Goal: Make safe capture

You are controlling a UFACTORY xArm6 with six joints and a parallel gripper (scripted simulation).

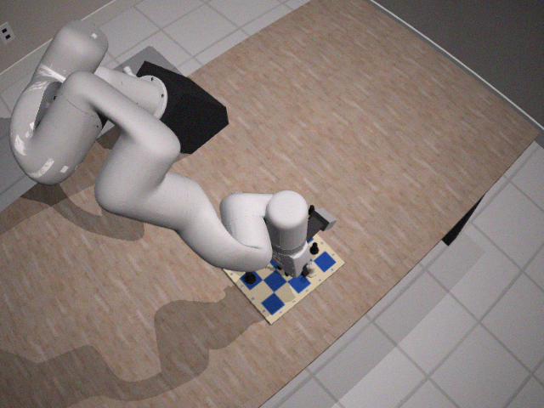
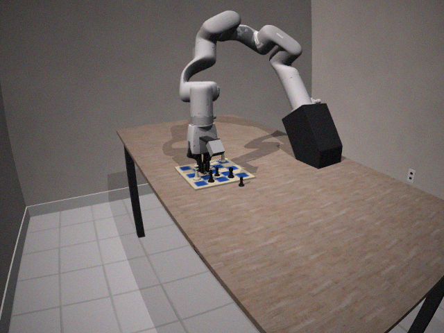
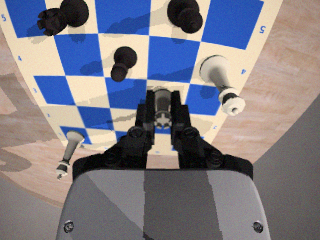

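The blue-and-cream chessboard lies 3 cm behind my hand and 3 cm below it. The rest, counted from my hand: tall white piece (10 cm behind, 9 cm to the right); then tall black piece (3 cm behind, 8 cm to the right).
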